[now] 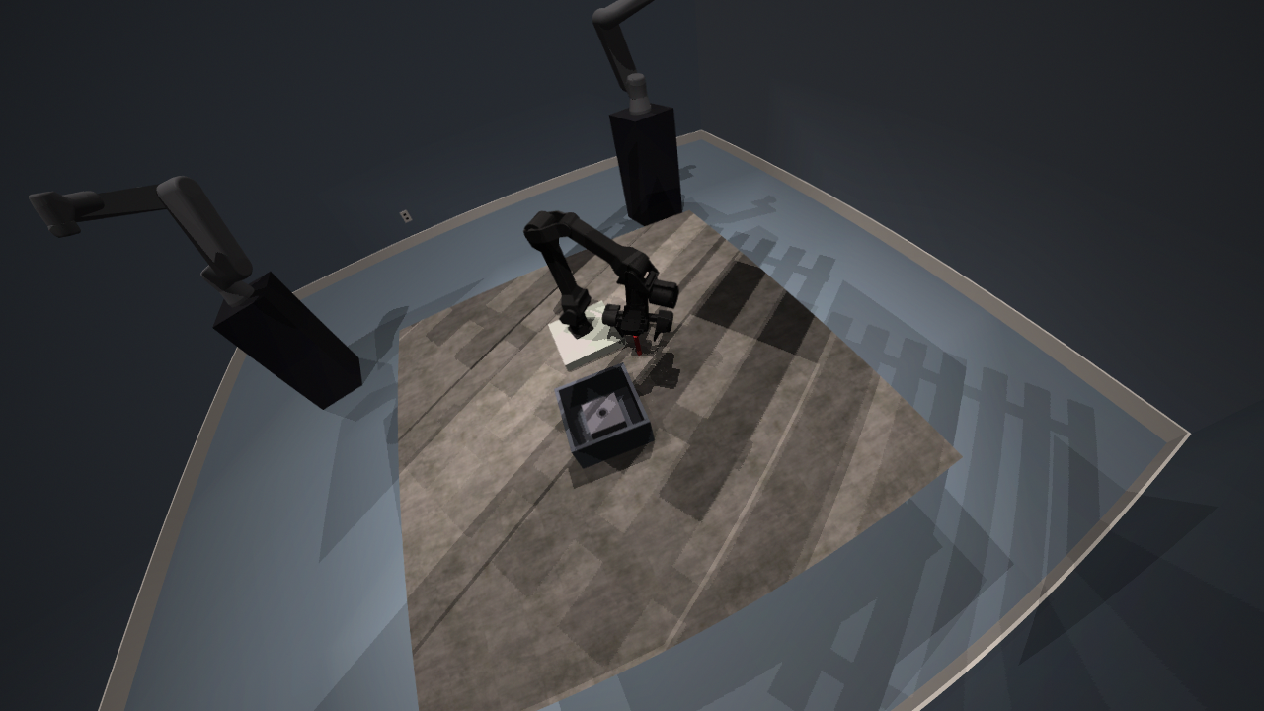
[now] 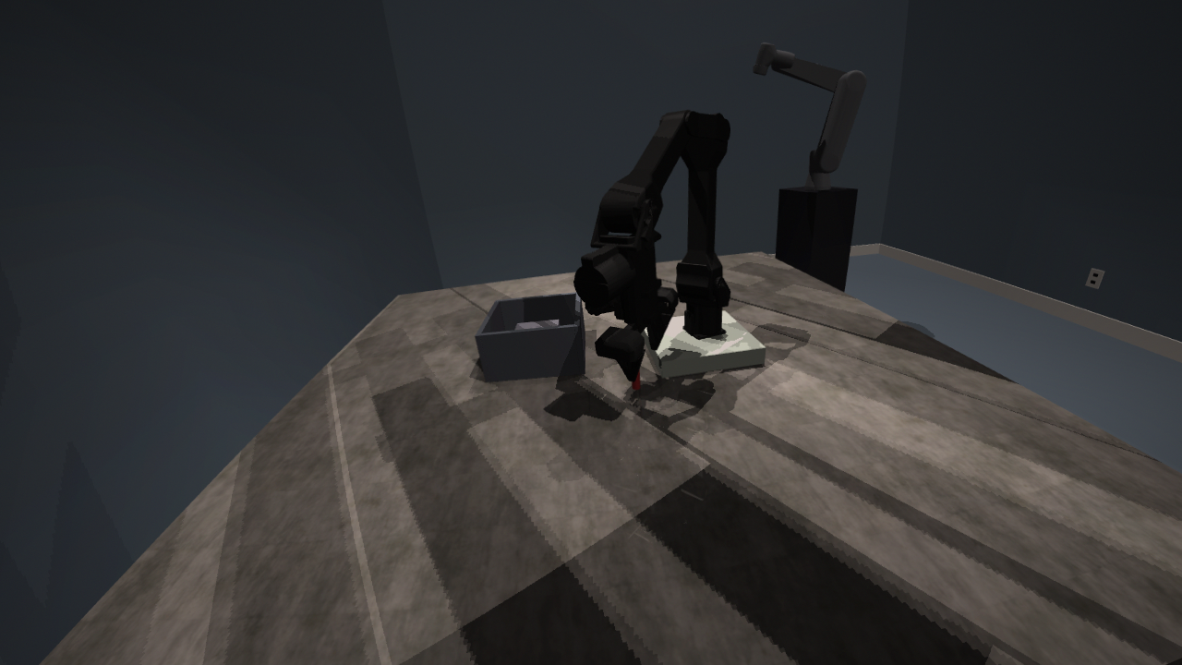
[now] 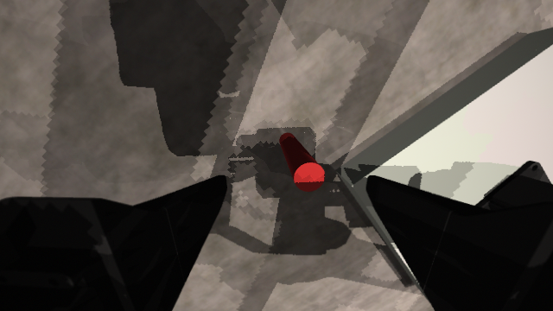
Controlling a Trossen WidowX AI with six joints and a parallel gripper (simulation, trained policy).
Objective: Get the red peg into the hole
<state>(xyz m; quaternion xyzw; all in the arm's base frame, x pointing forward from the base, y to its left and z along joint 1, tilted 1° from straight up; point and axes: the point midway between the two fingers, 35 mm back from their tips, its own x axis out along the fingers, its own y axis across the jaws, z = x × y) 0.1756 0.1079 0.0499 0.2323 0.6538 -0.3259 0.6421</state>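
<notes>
My gripper tip is 10 mm to the left of the red peg, 10 mm short of it and 10 mm above it. Round my gripper tip: pale plate: 210 mm to the right, 150 mm ahead; then dark box: 210 mm to the right, 150 mm ahead, 20 mm below.
</notes>
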